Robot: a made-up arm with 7 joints.
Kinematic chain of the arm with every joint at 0, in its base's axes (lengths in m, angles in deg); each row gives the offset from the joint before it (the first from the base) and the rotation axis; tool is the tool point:
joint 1: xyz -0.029 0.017 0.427 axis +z
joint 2: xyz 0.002 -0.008 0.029 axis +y
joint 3: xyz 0 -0.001 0.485 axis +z
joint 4: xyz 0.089 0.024 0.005 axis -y
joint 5: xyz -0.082 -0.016 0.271 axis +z
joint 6: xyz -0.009 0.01 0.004 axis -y
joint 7: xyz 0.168 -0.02 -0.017 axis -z
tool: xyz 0 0.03 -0.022
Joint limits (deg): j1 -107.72..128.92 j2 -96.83..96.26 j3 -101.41..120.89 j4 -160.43..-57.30 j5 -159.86..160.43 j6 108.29..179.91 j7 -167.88..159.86
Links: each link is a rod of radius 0.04 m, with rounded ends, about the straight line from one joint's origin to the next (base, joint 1, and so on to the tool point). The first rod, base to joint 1, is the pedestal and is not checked.
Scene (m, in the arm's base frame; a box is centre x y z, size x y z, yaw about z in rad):
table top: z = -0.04
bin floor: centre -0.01 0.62 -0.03 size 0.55 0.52 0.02 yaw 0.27
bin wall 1: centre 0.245 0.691 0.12 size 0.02 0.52 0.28 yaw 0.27
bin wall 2: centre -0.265 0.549 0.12 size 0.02 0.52 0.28 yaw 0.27
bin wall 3: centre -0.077 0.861 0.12 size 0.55 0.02 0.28 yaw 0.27
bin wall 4: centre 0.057 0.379 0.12 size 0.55 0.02 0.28 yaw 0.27
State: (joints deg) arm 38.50 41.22 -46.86 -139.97 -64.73 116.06 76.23
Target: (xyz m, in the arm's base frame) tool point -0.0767 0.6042 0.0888
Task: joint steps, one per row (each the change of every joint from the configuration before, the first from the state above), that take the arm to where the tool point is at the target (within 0.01 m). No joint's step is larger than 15 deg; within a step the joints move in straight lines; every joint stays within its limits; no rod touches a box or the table.
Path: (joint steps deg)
1: 11.87 -2.12 11.38 1.95 -0.81 3.90 -0.12
2: 11.87 -2.12 11.37 1.96 -0.80 3.90 -0.13
3: 11.87 -2.12 11.38 1.95 -0.81 3.90 -0.12
4: 11.86 -2.11 11.38 1.96 -0.81 3.89 -0.12
5: 0.86 11.86 -0.54 5.17 1.71 -0.58 0.67
6: 0.87 11.86 -0.55 5.18 1.70 -0.59 0.68
7: 0.86 11.86 -0.54 5.18 1.70 -0.59 0.67

